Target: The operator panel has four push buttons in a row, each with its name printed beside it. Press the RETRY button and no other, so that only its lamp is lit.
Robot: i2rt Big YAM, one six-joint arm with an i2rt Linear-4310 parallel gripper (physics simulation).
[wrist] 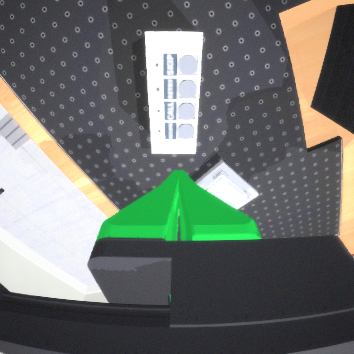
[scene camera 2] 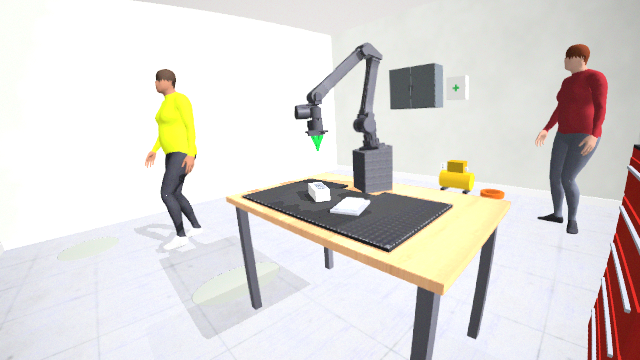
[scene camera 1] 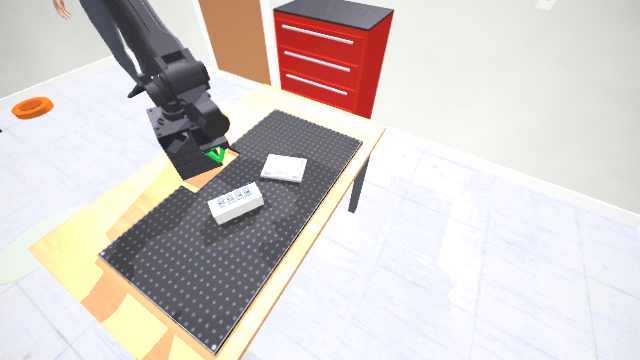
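Seen in the pictures: gripper, fingertip midpoint: (wrist: pixel 178 177) (scene camera 2: pixel 317 151) (scene camera 1: pixel 220 161); arm's base at its link origin: (scene camera 2: pixel 372 148) (scene camera 1: pixel 178 116).
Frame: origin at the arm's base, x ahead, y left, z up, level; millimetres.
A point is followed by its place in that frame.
The operator panel (scene camera 1: pixel 239 210) @(x 308, y -182, z -184 mm) (scene camera 2: pixel 320 194) @(x 344, y -101, z -177 mm) (wrist: pixel 175 146) @(x 326, y -100, z -158 mm) is a white block on the dark perforated mat. In the wrist view its four round grey buttons stand in a row. The label beside the top button (wrist: pixel 187 65) @(x 242, y -181, z -155 mm) reads SKIP and the label beside the third button (wrist: pixel 186 111) @(x 279, y -134, z -155 mm) reads CALL. The labels beside the second button (wrist: pixel 187 88) @(x 259, y -158, z -155 mm) and the bottom button (wrist: pixel 186 131) @(x 297, y -110, z -155 mm) are too small to read surely. The small lamp dots look dark. My gripper (scene camera 1: pixel 218 160) @(x 281, y -150, z 15 mm) (scene camera 2: pixel 318 149) @(x 281, y -150, z 15 mm) (wrist: pixel 178 177) @(x 281, y -150, z 15 mm) has its green fingers shut and empty, high above the table, apart from the panel.
A flat white box (scene camera 1: pixel 284 168) @(x 370, y 50, z -186 mm) (scene camera 2: pixel 351 206) @(x 412, y 103, z -184 mm) (wrist: pixel 226 188) @(x 314, y 50, z -190 mm) lies on the mat (scene camera 1: pixel 200 280) @(x 313, y -417, z -211 mm) (scene camera 2: pixel 390 237) @(x 553, y 327, z -211 mm) near the panel. The arm's dark base block (scene camera 2: pixel 372 169) @(x 73, y 34, z -100 mm) stands at the table's back side. A red drawer cabinet (scene camera 1: pixel 320 62) stands beyond the table. Two people stand away from the table.
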